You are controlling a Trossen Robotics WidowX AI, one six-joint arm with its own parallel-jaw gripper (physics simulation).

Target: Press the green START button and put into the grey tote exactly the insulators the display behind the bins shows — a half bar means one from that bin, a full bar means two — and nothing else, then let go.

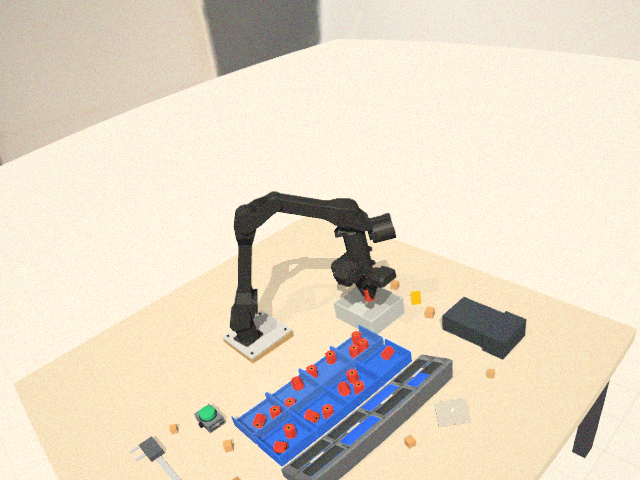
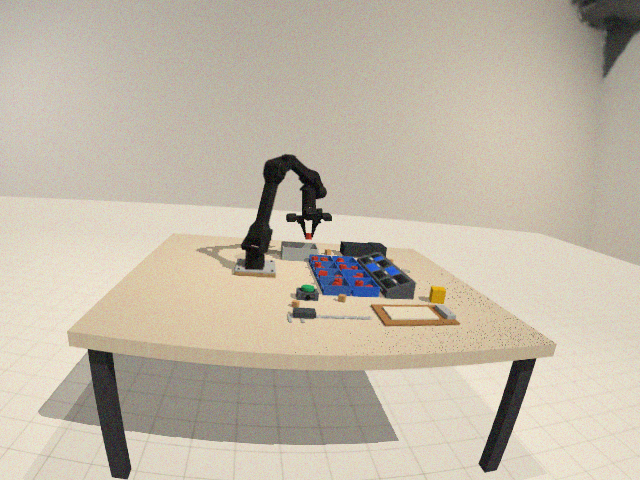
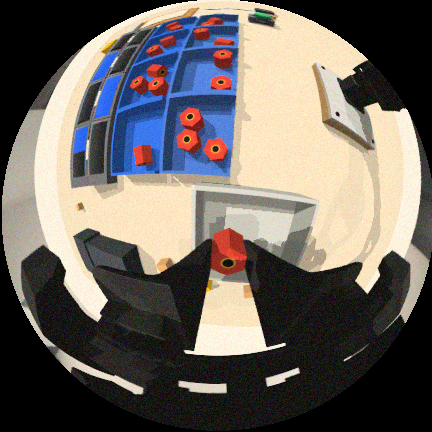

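Where they show: gripper, fingertip midpoint: [image 1: 369,297] [image 2: 308,237] [image 3: 226,244]; arm's base, origin of the base link: [image 1: 248,336] [image 2: 253,267] [image 3: 350,95].
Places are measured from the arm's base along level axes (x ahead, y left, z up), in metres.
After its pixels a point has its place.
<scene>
My gripper [image 1: 368,293] {y 0.248, x 0.245, z 0.072 m} [image 2: 308,235] {y 0.248, x 0.245, z 0.072 m} [image 3: 226,244] {y 0.248, x 0.245, z 0.072 m} is shut on a red hexagonal insulator [image 3: 229,245] {y 0.239, x 0.243, z 0.089 m} and holds it above the grey tote [image 1: 354,316] {y 0.210, x 0.217, z 0.020 m} [image 2: 298,253] {y 0.211, x 0.199, z 0.010 m} [image 3: 255,222] {y 0.264, x 0.202, z -0.016 m}. No insulator shows on the visible tote floor; the held insulator and fingers hide part of it. The blue bins [image 1: 373,368] {y 0.105, x 0.362, z -0.016 m} [image 2: 338,291] [image 3: 140,125] {y 0.104, x 0.382, z -0.016 m} hold the other red insulators; the end bin beside the display holds one. The display [image 1: 395,413] {y -0.019, x 0.530, z 0.033 m} [image 2: 405,292] {y -0.270, x 0.476, z 0.001 m} [image 3: 102,121] shows two full blue bars and one half bar. The green START button [image 1: 207,412] {y -0.264, x 0.154, z 0.017 m} [image 2: 307,288] {y -0.282, x 0.144, z 0.015 m} [image 3: 262,15] is beyond the bins' far end from the tote.
A black stepped box [image 1: 478,325] {y 0.333, x 0.534, z 0.030 m} [image 2: 361,249] {y 0.315, x 0.507, z 0.017 m} [image 3: 112,252] {y 0.319, x 0.457, z 0.025 m} stands beyond the tote. Several small wooden cubes [image 1: 429,312] {y 0.349, x 0.368, z -0.002 m} [image 3: 165,264] {y 0.347, x 0.355, z -0.002 m} and a yellow piece [image 1: 415,297] {y 0.382, x 0.298, z 0.002 m} lie about. A caliper-like tool [image 1: 151,448] {y -0.423, x 0.117, z -0.003 m} [image 2: 304,313] {y -0.442, x 0.107, z -0.006 m} and an orange-brown framed board [image 2: 379,315] {y -0.425, x 0.329, z -0.018 m} lie near the button end.
</scene>
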